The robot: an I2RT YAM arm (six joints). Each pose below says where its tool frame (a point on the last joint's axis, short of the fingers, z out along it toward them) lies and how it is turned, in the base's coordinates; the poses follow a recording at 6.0 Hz.
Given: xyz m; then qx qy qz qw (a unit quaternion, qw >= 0).
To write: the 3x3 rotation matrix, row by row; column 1 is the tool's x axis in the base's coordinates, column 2 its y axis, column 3 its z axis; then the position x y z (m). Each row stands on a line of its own. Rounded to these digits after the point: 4 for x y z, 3 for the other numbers.
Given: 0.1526 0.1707 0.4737 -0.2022 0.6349 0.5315 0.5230
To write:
-0.371 -0.813 0.449
0.299 0.353 0.886
-0.879 0.463 0.112
0.1526 0.1707 0.4737

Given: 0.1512 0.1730 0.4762 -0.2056 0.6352 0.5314 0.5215
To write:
-0.372 -0.815 0.444
0.293 0.351 0.889
-0.881 0.461 0.109
0.1512 0.1730 0.4762

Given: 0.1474 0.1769 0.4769 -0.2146 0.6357 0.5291 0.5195
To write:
-0.368 -0.823 0.433
0.277 0.348 0.896
-0.888 0.450 0.100
0.1474 0.1769 0.4769

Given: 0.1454 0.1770 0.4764 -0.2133 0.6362 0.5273 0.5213
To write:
-0.366 -0.821 0.438
0.278 0.353 0.893
-0.888 0.449 0.100
0.1454 0.1770 0.4764

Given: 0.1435 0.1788 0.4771 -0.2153 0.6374 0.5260 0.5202
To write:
-0.366 -0.822 0.437
0.273 0.354 0.895
-0.890 0.447 0.095
0.1435 0.1788 0.4771

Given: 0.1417 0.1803 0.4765 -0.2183 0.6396 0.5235 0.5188
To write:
-0.366 -0.822 0.435
0.264 0.357 0.896
-0.892 0.443 0.086
0.1417 0.1803 0.4765

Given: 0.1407 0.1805 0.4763 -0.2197 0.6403 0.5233 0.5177
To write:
-0.368 -0.823 0.433
0.260 0.356 0.898
-0.893 0.443 0.084
0.1407 0.1805 0.4763

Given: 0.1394 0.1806 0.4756 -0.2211 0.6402 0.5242 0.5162
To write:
-0.369 -0.824 0.429
0.258 0.353 0.899
-0.893 0.443 0.083
0.1394 0.1806 0.4756

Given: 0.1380 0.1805 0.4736 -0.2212 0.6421 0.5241 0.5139
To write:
-0.374 -0.823 0.428
0.255 0.353 0.900
-0.892 0.446 0.078
0.1380 0.1805 0.4736

